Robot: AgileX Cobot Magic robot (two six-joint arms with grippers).
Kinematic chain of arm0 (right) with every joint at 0, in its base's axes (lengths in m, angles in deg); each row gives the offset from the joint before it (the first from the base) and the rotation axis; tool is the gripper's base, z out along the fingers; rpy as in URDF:
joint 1: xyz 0 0 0.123 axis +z
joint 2: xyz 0 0 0 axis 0.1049 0.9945 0
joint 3: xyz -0.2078 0.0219 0.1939 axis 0.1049 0.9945 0
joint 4: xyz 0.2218 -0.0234 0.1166 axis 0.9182 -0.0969 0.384
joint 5: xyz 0 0 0 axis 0.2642 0.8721 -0.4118
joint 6: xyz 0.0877 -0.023 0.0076 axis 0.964 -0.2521 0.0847
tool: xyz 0 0 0 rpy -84.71 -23.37 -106.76
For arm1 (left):
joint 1: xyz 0 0 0.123 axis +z
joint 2: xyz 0 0 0 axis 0.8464 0.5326 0
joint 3: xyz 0.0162 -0.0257 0.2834 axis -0.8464 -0.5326 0
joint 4: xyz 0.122 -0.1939 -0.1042 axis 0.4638 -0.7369 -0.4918
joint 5: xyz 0 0 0 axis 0.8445 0.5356 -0.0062
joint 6: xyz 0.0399 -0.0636 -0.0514 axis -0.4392 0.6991 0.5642
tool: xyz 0 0 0 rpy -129.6 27.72 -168.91
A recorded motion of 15 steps. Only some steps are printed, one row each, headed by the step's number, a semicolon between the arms.
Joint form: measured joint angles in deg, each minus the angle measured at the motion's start. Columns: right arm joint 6, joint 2, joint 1, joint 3, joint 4, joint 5; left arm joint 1, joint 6, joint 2, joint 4, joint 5, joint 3.
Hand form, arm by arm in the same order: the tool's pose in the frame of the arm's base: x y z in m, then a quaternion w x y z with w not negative. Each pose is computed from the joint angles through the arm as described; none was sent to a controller.
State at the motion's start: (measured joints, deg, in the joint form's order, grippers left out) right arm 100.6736 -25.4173 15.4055 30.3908 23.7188 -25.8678; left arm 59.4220 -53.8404 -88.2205 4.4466 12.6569 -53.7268
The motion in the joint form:
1: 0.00 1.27 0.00 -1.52 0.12 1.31; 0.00 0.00 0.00 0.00 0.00 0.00
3: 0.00 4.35 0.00 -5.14 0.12 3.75; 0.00 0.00 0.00 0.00 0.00 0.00
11: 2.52 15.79 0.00 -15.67 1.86 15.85; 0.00 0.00 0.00 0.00 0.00 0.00
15: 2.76 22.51 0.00 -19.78 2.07 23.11; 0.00 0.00 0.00 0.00 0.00 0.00
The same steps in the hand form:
1: 0.0451 0.0078 0.3475 0.82217 -0.00359 0.55322 0.13408; 0.0542 0.0034 0.1863 0.62539 -0.00114 0.77972 0.03023
3: 0.0506 0.0085 0.3612 0.81311 -0.00285 0.56694 0.13202; 0.0542 0.0034 0.1863 0.62539 -0.00114 0.77972 0.03023
11: 0.0831 0.0135 0.3880 0.73975 0.02313 0.65618 0.14717; 0.0542 0.0034 0.1863 0.62539 -0.00114 0.77972 0.03023
15: 0.1077 0.0174 0.3885 0.68115 0.02840 0.71848 0.13792; 0.0542 0.0034 0.1863 0.62539 -0.00114 0.77972 0.03023

